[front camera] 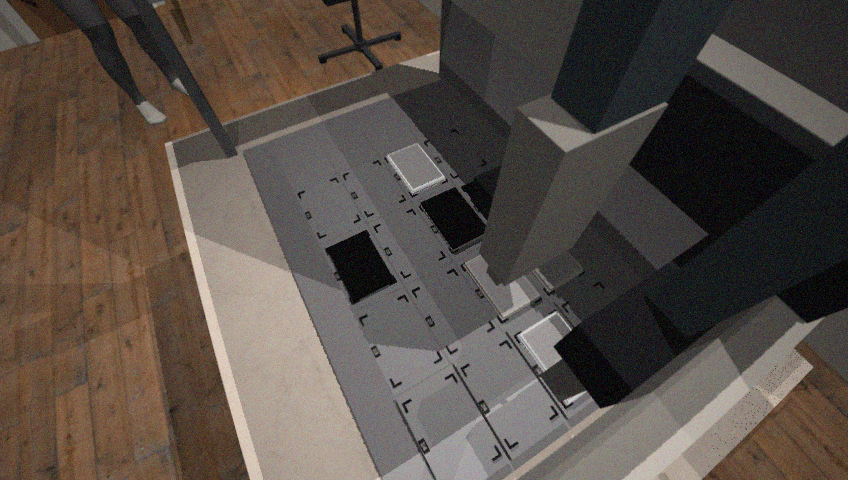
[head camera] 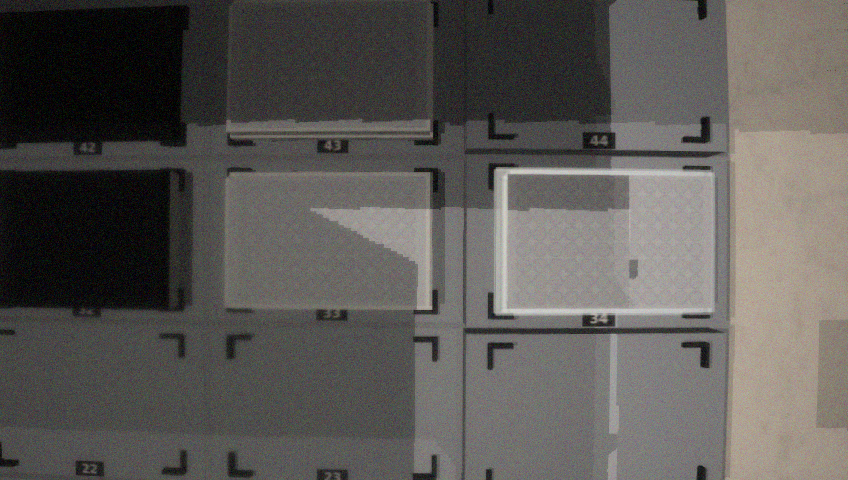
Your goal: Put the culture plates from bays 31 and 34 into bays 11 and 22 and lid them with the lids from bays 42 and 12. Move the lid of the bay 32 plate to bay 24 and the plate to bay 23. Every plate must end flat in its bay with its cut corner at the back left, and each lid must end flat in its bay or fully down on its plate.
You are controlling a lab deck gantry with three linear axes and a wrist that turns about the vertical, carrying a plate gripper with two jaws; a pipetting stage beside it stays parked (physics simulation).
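Places are measured from the robot's base along level axes (x left, y back, z up), in metres.
Pixels of known places: robot's base, origin of the base link: (front camera: 299, 194).
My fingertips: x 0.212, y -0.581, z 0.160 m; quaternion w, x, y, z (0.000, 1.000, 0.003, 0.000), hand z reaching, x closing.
For each thing: its top centre in the pictures, then the offset to it from my fingertips.
- white-rimmed culture plate, middle of its top: (front camera: 415, 165) dx +0.045, dy +0.517, dz -0.145 m
- white-rimmed plate, middle of its top: (head camera: 611, 241) (front camera: 563, 354) dx +0.045, dy +0.025, dz -0.131 m
- bay 32 plate, middle of its top: (head camera: 62, 239) (front camera: 454, 215) dx +0.045, dy +0.353, dz -0.143 m
- pale plate, middle of its top: (head camera: 326, 240) (front camera: 501, 278) dx +0.045, dy +0.189, dz -0.145 m
- grey piece, middle of its top: (head camera: 327, 63) (front camera: 546, 253) dx +0.152, dy +0.189, dz -0.145 m
A white-rimmed culture plate (front camera: 414, 167) lies in bay 31. Another white-rimmed plate (front camera: 542, 340) (head camera: 565, 243) lies in bay 34; wells show through it in the head view. The bay 32 plate (front camera: 453, 218) (head camera: 83, 237) is topped by a black lid. Black lids lie in bay 42, where the lid (front camera: 477, 191) (head camera: 89, 74) is partly covered in the front view, and in bay 12, where the lid (front camera: 361, 266) lies flat. My gripper (front camera: 595, 364) shows as a black body above the bay 34 side. Its fingertips are hidden, so its opening cannot be told.
A pale plate (front camera: 490, 276) (head camera: 309, 249) lies in bay 33. A grey piece (front camera: 560, 270) (head camera: 330, 65) lies in bay 43. The grey pipetting column (front camera: 535, 196) hides part of the deck in the front view. A low wall (front camera: 672, 410) edges the near right side.
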